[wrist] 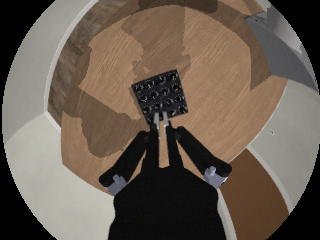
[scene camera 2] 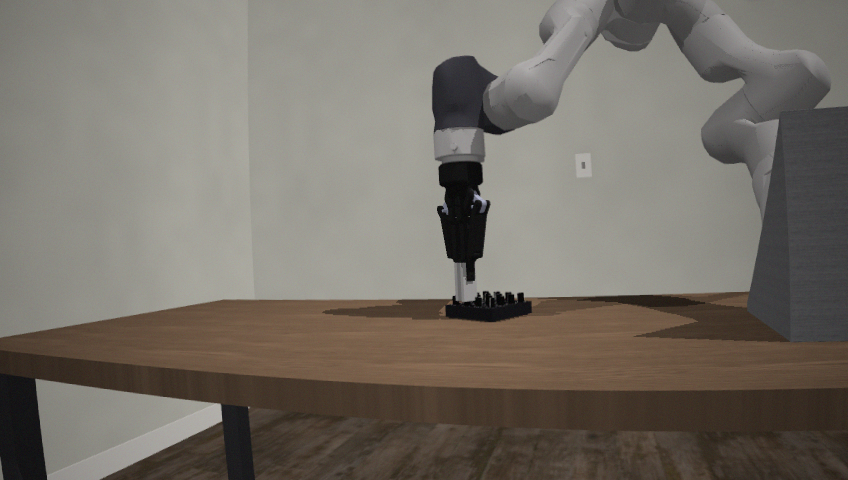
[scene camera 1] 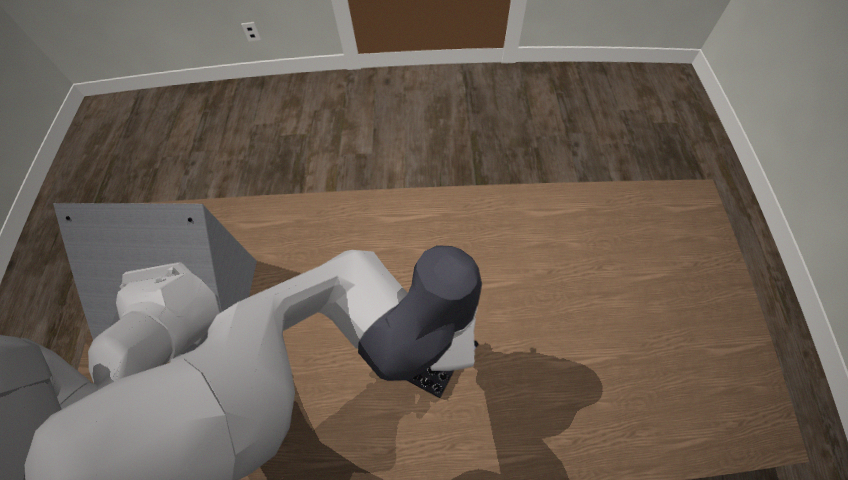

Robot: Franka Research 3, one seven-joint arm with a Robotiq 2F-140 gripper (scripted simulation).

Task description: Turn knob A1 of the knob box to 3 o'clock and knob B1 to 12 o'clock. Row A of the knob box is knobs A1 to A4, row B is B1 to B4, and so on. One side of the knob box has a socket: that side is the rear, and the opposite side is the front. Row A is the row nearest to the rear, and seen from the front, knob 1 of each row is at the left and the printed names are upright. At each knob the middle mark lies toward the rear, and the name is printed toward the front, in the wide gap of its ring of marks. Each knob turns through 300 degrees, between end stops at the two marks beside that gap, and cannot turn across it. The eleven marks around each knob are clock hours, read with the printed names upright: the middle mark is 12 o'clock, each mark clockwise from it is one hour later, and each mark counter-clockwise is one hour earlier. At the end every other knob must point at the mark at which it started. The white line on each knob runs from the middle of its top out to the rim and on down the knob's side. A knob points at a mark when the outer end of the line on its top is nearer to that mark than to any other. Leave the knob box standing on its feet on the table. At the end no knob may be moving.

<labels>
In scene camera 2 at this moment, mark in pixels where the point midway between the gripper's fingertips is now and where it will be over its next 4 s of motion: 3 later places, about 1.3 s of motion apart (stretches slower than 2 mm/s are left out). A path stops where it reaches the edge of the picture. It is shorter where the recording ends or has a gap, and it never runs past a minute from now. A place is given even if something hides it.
My gripper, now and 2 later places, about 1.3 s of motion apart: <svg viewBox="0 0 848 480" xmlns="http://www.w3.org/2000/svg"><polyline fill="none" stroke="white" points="466,300 465,280 460,208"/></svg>
</labels>
